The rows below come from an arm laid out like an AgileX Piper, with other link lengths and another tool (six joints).
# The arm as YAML. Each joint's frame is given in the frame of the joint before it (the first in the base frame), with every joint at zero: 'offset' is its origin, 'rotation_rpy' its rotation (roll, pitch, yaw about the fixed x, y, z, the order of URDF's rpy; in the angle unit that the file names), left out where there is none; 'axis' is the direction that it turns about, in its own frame. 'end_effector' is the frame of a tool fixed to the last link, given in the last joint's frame.
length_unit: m
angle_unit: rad
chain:
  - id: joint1
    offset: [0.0, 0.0, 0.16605]
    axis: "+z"
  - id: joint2
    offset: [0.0, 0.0, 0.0]
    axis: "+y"
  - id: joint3
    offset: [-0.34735, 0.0, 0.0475]
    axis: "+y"
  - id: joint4
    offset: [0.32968, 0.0, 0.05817]
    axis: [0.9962, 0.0, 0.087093]
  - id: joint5
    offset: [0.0, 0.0, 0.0]
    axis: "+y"
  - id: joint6
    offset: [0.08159, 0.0, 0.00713]
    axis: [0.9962, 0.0, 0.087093]
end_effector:
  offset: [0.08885, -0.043, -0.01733]
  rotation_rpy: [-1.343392, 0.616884, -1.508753]
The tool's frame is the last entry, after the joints.
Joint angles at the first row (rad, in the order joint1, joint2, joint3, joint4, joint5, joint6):
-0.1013 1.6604 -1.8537 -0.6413 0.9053 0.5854
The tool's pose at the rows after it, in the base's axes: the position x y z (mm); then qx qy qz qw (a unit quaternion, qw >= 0):
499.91, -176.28, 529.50, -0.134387, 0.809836, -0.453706, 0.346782
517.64, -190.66, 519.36, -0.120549, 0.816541, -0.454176, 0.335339
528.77, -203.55, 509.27, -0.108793, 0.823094, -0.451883, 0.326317
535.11, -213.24, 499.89, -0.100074, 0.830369, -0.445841, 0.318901
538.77, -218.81, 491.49, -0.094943, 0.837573, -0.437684, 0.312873
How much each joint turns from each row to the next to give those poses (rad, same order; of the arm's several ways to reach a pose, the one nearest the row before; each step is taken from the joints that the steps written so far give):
-0.0189 0.0979 -0.1105 -0.0033 0.0306 0.0056
-0.0222 0.0773 -0.0830 0.0051 0.0232 0.0020
-0.0217 0.0546 -0.0561 0.0114 0.0160 0.0002
-0.0183 0.0363 -0.0355 0.0194 0.0140 -0.0034
-0.0123 0.0227 -0.0195 0.0218 0.0122 -0.0047

